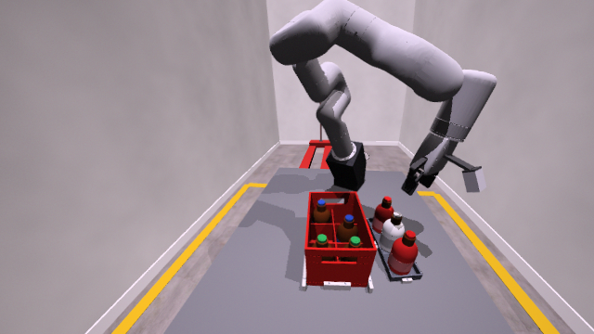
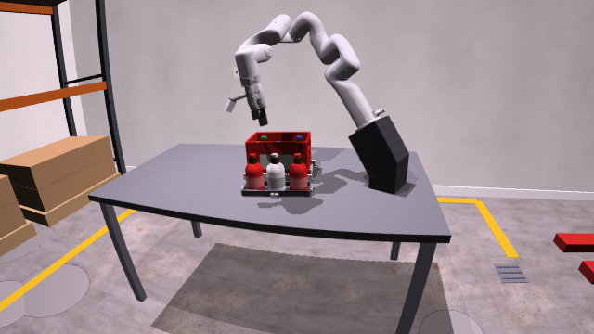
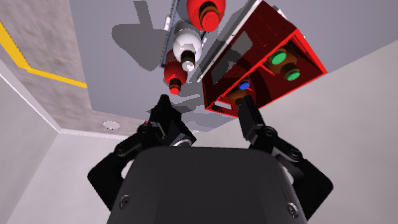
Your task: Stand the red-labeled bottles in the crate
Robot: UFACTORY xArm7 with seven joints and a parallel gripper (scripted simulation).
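My hand is 220 mm above the white bottle and 50 mm past it. Round my hand: red crate: 220 mm below, 210 mm to the right, 40 mm behind; then dark tray: 290 mm below, 50 mm behind.
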